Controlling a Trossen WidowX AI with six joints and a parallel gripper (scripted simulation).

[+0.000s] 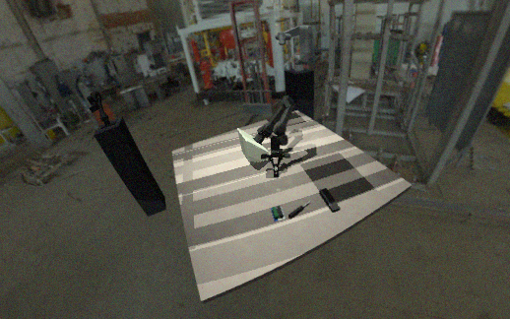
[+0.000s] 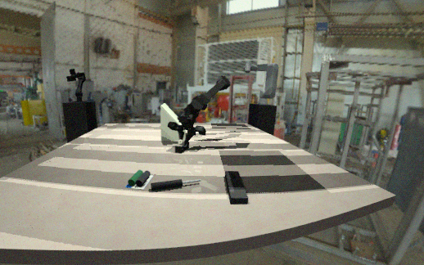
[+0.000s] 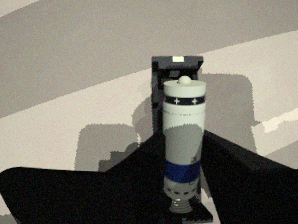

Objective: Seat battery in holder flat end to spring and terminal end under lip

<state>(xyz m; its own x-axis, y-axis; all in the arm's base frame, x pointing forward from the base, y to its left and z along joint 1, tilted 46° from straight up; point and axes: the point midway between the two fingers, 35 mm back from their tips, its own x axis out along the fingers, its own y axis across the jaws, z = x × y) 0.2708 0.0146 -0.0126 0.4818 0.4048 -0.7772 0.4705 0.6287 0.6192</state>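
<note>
The grey battery is 10 mm above my gripper tip. From my gripper tip the other things lie so: black remote (380 mm ahead, 130 mm to the left, 10 mm below); then screwdriver (340 mm ahead, 30 mm to the right, 10 mm below); then blister card (300 mm ahead, 160 mm to the right, 20 mm below).
</note>
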